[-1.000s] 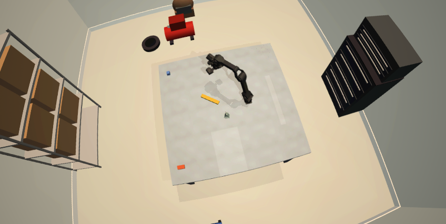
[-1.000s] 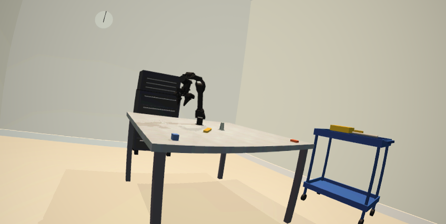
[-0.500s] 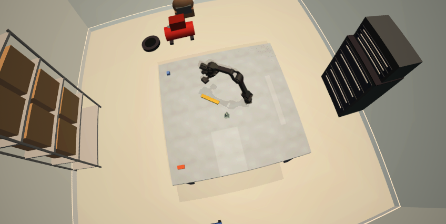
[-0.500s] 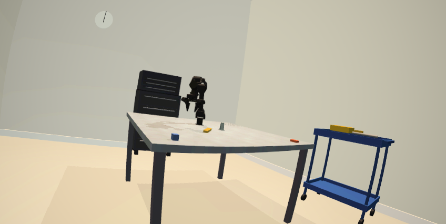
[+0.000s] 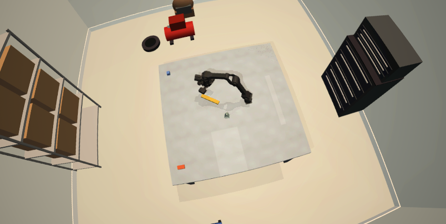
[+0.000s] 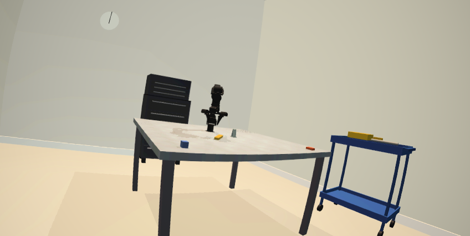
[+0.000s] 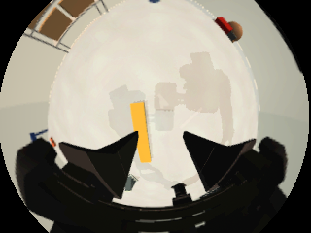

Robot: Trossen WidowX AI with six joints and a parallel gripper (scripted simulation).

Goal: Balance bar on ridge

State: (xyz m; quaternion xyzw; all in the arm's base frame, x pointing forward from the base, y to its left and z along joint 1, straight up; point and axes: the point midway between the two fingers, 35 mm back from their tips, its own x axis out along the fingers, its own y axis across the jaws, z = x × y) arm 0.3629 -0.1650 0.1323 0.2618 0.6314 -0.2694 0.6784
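The bar lies 9 cm below my gripper tip, 7 cm to the left of it and 1 cm behind it. The rest, counted from my gripper tip: small blue cube 38 cm ahead, 33 cm to the right, 8 cm below; orange block 67 cm to the left, 38 cm ahead, 9 cm below.
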